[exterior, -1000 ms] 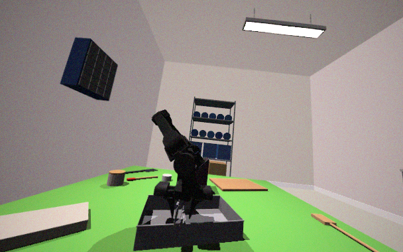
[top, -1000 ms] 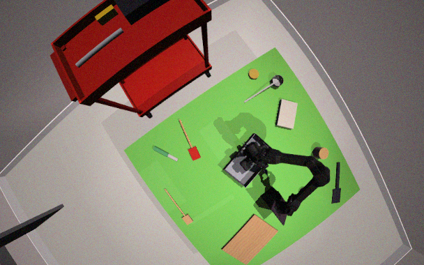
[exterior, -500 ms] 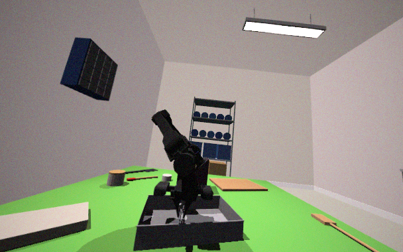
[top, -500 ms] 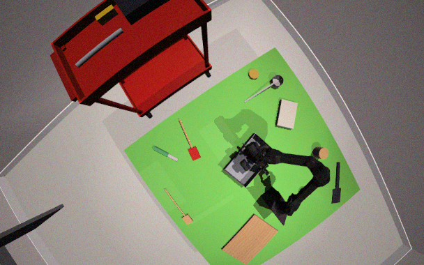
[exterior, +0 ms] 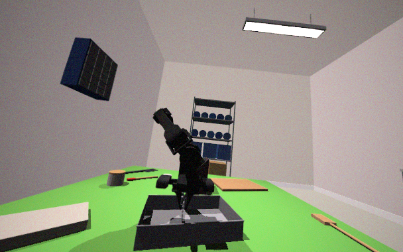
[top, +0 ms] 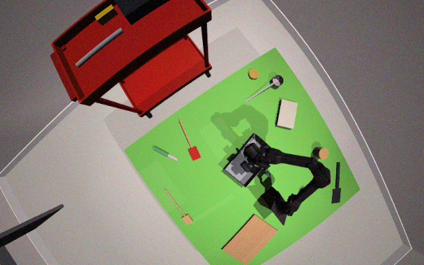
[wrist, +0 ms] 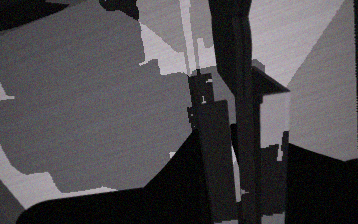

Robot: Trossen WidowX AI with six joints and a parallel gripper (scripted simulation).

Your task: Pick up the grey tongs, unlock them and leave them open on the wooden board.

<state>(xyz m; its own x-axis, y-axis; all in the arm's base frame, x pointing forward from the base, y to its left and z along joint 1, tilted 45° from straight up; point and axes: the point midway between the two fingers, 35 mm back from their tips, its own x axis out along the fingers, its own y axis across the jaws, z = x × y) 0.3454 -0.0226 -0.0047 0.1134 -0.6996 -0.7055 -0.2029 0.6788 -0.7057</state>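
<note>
The grey roasting tin lies 20 mm to the left of my gripper tip, 20 mm below it and 20 mm behind it. From my gripper tip the other things lie so: red brush 390 mm to the right, 360 mm behind, 50 mm below; then wooden board 570 mm behind, 280 mm to the left, 40 mm below; then cork-topped jar 450 mm to the right, 230 mm behind, 20 mm below.
</note>
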